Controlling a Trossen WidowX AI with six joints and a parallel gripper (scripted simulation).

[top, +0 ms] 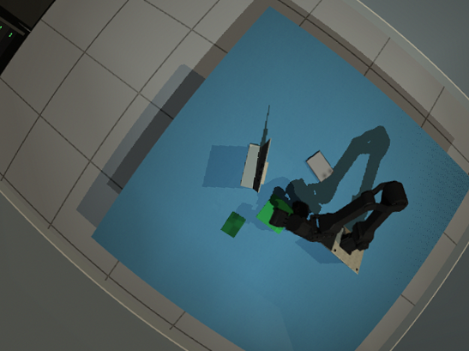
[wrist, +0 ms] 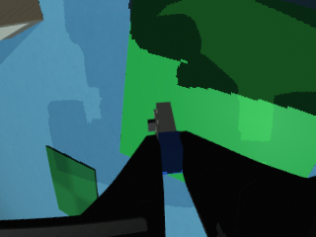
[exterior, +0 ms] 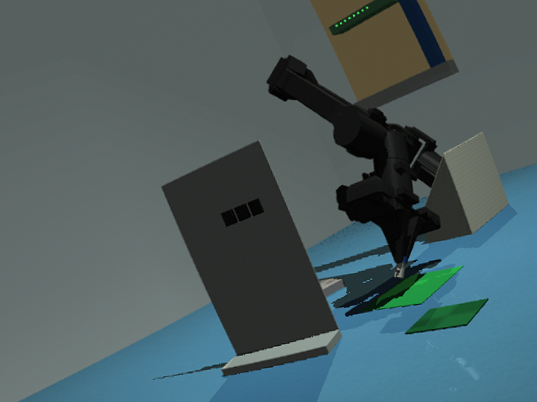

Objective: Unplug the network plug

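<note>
Right now my gripper tip is 4 cm above the bright green square and 1 cm past it. The rest, counted from my gripper tip: grey plate: 26 cm to the right, 4 cm below, 2 cm behind; then upright panel: 17 cm ahead, 8 cm to the right, 8 cm above; then network plug: right at my gripper tip.
</note>
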